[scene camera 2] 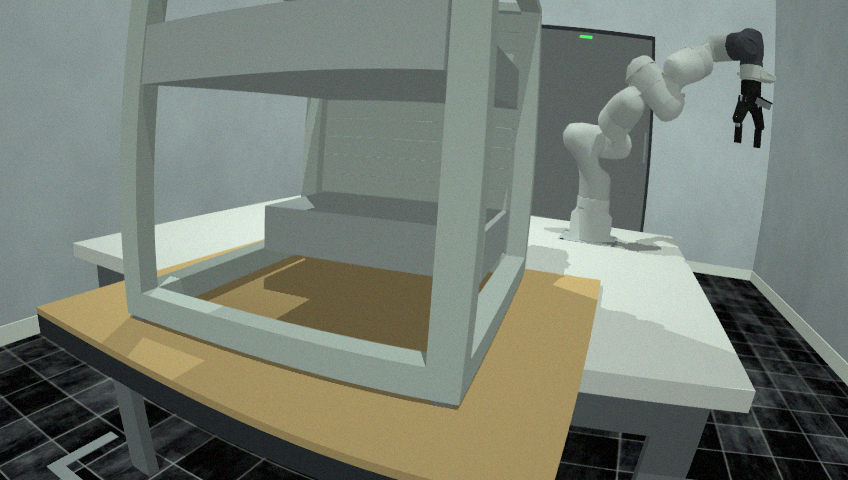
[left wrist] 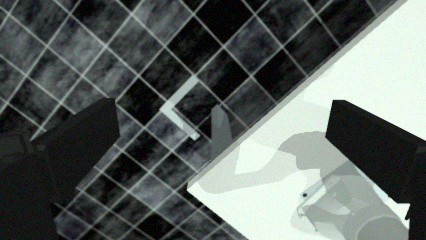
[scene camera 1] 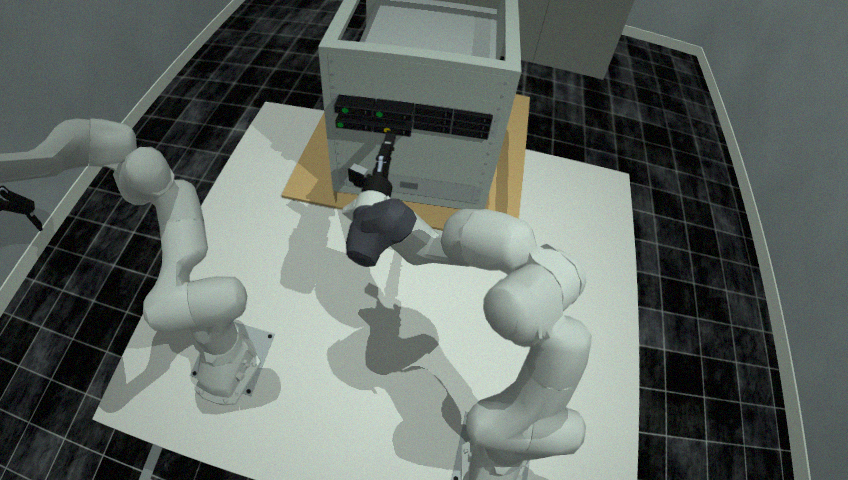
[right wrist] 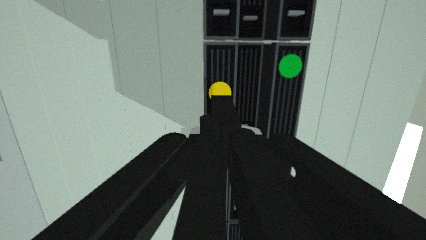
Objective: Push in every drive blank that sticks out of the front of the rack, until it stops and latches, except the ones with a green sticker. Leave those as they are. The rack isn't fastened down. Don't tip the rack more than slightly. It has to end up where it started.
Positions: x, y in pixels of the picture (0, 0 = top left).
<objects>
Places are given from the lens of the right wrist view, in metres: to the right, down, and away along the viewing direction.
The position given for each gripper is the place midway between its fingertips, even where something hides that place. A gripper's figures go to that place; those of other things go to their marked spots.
right gripper [right wrist: 220, 111]: 0.01, -0.01, 0.17
grey rack [right wrist: 92, 92]: -0.13, -0.03, 0.23
yellow-stickered blank [right wrist: 220, 58]: 0.01, -0.05, 0.17
green-stickered blank [right wrist: 284, 65]: 0.06, -0.04, 0.17
unstickered blank [right wrist: 250, 54]: 0.04, -0.06, 0.20
The marked spots on the yellow-stickered blank and the grey rack are 0.15 m apart.
</objects>
